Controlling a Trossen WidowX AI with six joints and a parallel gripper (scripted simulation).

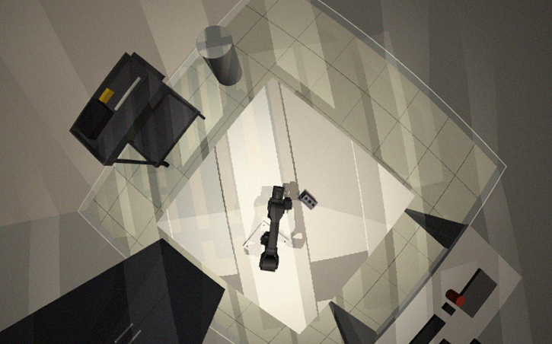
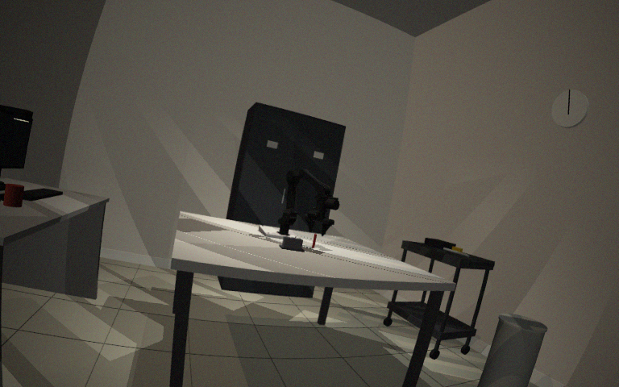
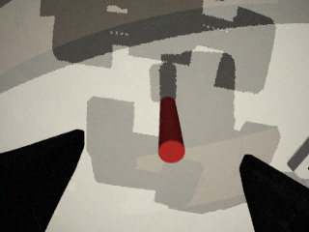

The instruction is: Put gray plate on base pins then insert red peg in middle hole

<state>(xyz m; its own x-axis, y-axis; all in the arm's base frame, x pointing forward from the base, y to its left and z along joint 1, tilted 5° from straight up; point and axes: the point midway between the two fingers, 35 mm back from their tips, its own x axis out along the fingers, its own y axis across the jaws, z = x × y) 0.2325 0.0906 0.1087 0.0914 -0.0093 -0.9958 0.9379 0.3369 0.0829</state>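
My gripper tip is now 40 mm above the red peg. Also, from my gripper tip: gray plate (100 mm ahead, 190 mm to the right, 30 mm below); then dark base (100 mm ahead, 190 mm to the right, 70 mm below).
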